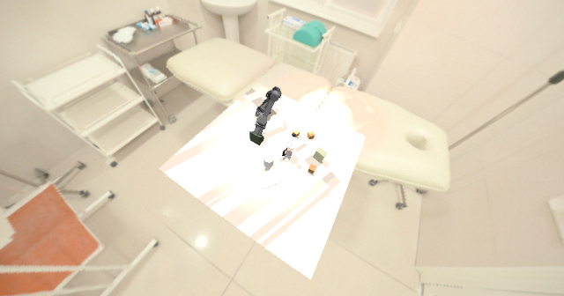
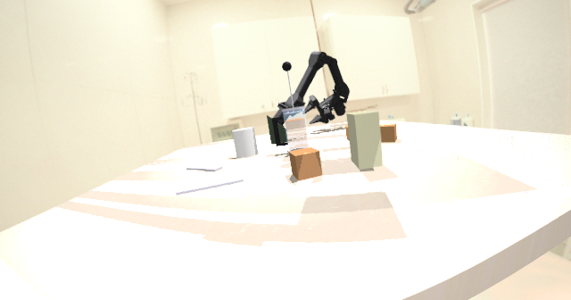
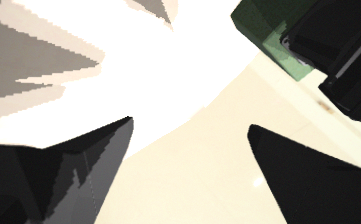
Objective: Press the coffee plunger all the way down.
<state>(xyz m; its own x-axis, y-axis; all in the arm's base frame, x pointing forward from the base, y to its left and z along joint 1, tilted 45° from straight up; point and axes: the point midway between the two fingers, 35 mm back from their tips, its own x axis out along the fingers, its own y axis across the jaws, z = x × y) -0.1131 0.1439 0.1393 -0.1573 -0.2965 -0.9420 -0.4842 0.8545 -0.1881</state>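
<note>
My gripper tip is now 420 mm short of the coffee press, 160 mm to the left of it and 60 mm below it. Also, from my gripper tip: pale green block (670 mm ahead, 50 mm to the right, 20 mm below).
</note>
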